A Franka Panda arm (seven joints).
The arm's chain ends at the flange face. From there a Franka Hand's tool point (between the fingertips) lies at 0.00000 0.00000 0.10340 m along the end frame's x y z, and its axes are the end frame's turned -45 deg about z.
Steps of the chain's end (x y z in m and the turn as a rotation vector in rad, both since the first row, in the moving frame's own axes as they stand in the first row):
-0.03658 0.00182 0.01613 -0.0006 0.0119 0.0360
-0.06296 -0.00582 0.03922 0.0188 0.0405 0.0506
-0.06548 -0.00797 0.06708 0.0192 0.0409 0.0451
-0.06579 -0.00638 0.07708 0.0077 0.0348 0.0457
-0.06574 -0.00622 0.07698 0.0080 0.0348 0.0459
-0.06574 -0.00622 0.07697 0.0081 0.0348 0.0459
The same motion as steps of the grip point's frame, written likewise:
-0.02634 -0.02365 0.01612 -0.0088 0.0080 0.0360
-0.03611 -0.04694 0.03912 -0.0153 0.0419 0.0506
-0.03631 -0.05025 0.06697 -0.0153 0.0425 0.0451
-0.03895 -0.04898 0.07701 -0.0192 0.0301 0.0457
-0.03900 -0.04885 0.07691 -0.0190 0.0303 0.0459
-0.03900 -0.04886 0.07690 -0.0189 0.0303 0.0459

